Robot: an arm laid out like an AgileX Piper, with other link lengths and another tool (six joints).
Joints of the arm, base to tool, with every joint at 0 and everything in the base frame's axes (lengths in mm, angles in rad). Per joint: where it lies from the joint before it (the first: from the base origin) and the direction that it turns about. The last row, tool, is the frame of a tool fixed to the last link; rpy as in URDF.
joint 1: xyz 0 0 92.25 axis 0 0 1
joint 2: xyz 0 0 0 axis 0 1 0
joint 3: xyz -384.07 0 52.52 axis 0 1 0
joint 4: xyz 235.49 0 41.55 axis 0.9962 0 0.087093
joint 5: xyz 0 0 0 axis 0 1 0
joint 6: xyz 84.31 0 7.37 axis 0.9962 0 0.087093
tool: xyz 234.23 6 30.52 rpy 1.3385 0.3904 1.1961
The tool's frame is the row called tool.
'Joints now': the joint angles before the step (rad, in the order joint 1, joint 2, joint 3, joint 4, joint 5, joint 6). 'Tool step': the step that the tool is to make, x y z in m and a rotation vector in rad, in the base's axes. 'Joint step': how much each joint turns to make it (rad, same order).
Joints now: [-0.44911 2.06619 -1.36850 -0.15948 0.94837 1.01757]
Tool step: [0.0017 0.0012 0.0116 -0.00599 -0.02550 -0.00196]
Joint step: [0.00014 -0.03025 0.00840 0.00650 -0.00391 -0.00107]
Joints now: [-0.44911 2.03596 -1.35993 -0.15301 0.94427 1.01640]
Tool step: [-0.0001 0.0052 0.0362 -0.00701 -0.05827 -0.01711]
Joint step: [-0.00196 -0.08512 0.00262 0.02470 0.02714 -0.00096]
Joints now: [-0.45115 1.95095 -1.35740 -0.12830 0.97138 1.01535]
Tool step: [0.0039 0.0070 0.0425 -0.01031 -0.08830 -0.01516]
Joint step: [-0.00093 -0.09792 -0.00010 0.03368 0.01395 -0.00206]
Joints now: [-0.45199 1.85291 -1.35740 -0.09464 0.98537 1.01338]
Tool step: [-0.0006 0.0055 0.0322 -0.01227 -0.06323 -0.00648]
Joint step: [0.00012 -0.07515 0.00084 0.01842 0.01203 -0.00107]
